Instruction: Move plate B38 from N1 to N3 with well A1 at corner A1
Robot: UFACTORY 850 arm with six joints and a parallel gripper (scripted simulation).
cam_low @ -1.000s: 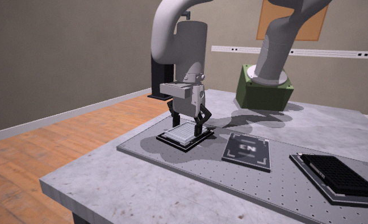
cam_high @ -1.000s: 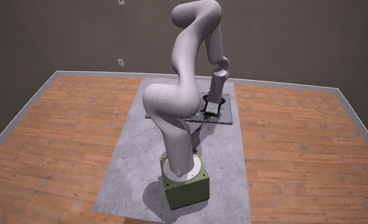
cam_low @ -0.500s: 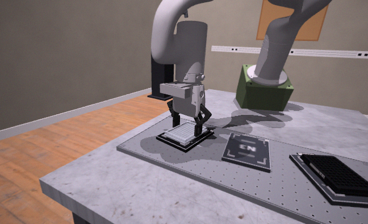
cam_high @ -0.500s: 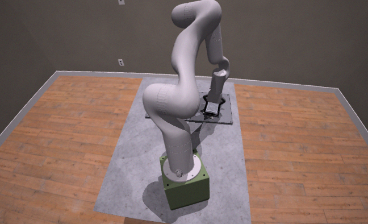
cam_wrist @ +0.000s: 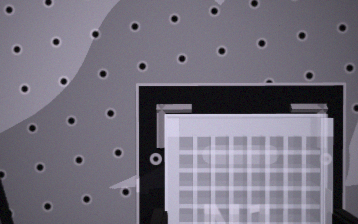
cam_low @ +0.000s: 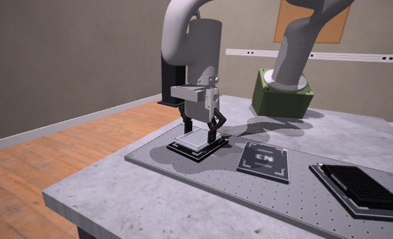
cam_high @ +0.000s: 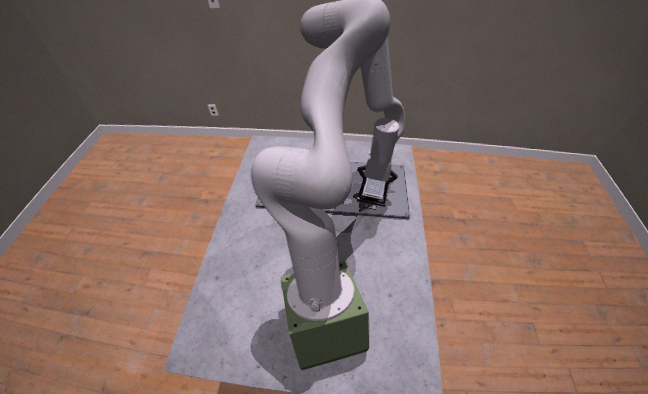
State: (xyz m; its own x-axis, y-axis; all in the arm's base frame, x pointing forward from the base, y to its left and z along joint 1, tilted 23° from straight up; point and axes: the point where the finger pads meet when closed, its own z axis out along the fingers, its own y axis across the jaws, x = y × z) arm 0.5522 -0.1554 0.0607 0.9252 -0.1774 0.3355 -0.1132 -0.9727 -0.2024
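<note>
My hand is 3 cm above the nest N1. Round my hand: clear well plate: 1 cm below; then black well plate: 39 cm to the left, 2 cm below, 2 cm behind; then nest N3: 19 cm to the left, 3 cm below, 3 cm behind.
</note>
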